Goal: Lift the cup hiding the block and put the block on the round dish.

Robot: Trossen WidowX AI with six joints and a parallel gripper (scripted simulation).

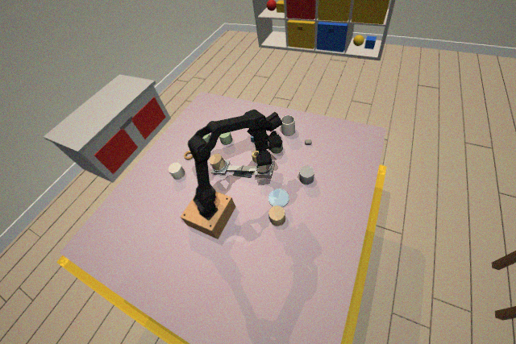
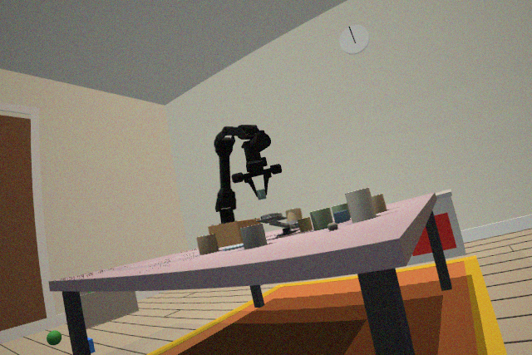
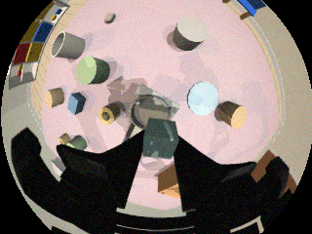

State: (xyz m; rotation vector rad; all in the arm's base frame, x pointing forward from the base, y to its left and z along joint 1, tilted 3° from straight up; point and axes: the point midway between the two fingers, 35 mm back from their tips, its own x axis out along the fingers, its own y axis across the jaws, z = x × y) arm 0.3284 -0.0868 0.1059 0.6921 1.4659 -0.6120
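Now: gripper tip 160 mm above the pale blue round dish, 110 mm to the left of it and 70 mm past it. The rest, counted from my gripper tip: dark block (310 mm ahead, 150 mm below, 70 mm to the right); grey cylinder (160 mm to the right, 130 mm below, 110 mm ahead); cream cylinder (450 mm to the left, 220 mm behind, 130 mm below).
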